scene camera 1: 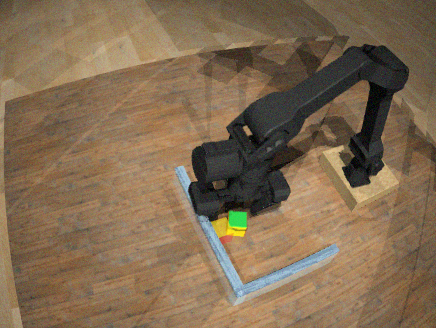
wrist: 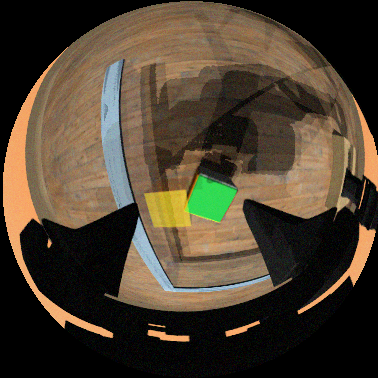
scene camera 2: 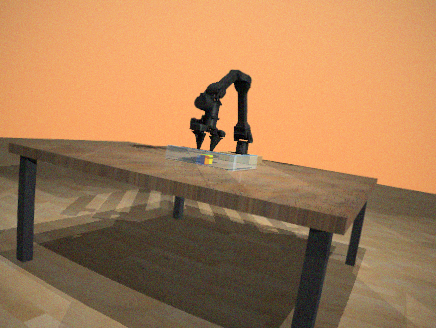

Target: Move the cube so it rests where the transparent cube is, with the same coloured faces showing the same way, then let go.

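Seen in the pictures: gripper, fingertip midpoint: (scene camera 1: 230, 215) (wrist: 191, 206); arm's base, origin of the base link: (scene camera 1: 356, 175) (wrist: 345, 183) (scene camera 2: 241, 154).
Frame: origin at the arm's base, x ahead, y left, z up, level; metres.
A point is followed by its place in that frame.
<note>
The solid cube (scene camera 1: 237, 220) @(x 0.337, y 0.052, z -0.002 m) (scene camera 2: 208, 159) (wrist: 212, 198) @(x 0.333, y 0.046, z -0.002 m) has a green top; in scene camera 1 a yellow side shows below it, and in the wrist view an orange side and a dark grey side show. The transparent cube (scene camera 1: 219, 227) @(x 0.377, y 0.061, z -0.001 m) (wrist: 168, 208) @(x 0.373, y 0.060, z -0.002 m) has a yellow top and lies close beside the solid cube, between it and the long blue wall; a red side shows in scene camera 1. My gripper (scene camera 2: 206, 150) @(x 0.352, y 0.047, z 0.014 m) (wrist: 191, 206) @(x 0.352, y 0.047, z 0.014 m) is open and empty, above the cubes, its fingers wide apart. In scene camera 1 the fingertips are mostly hidden by the gripper's body.
A low blue L-shaped wall (scene camera 1: 223, 255) @(x 0.391, y 0.133, z 0.019 m) (wrist: 112, 142) @(x 0.414, y -0.004, z 0.018 m) runs close beside the transparent cube, and its shorter arm (scene camera 1: 290, 270) @(x 0.274, y 0.198, z 0.019 m) stands farther off. The arm's base stands on a pale wooden block (scene camera 1: 376, 190) @(x -0.040, y 0.055, z 0.000 m). The wooden table's edge (scene camera 2: 175, 188) @(x 0.807, y 0.334, z -0.062 m) shows in scene camera 2.
</note>
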